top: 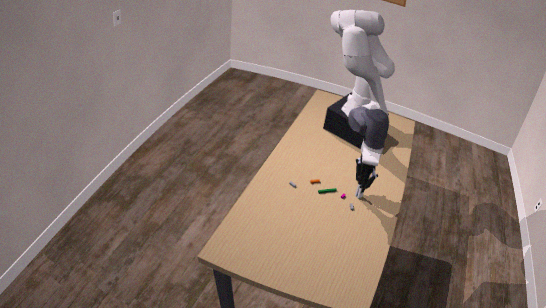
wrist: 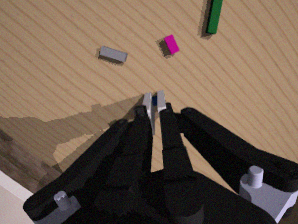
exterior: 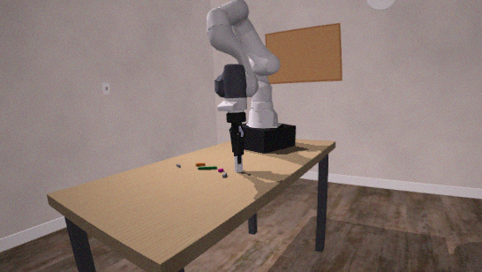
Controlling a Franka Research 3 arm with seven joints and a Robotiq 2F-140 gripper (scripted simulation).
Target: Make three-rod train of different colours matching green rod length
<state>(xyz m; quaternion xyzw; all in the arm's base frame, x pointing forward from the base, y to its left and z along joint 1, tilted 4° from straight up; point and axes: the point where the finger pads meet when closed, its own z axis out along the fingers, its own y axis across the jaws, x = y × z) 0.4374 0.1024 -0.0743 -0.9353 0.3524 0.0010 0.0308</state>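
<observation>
Now: hand 10 mm past the orange rod, 200 mm to the left of it and 30 mm above it. The rest, counted from my hand: magenta rod (30 mm ahead, 70 mm to the right, 30 mm below); then green rod (20 mm ahead, 140 mm to the right, 30 mm below); then blue rod (30 mm below).
</observation>
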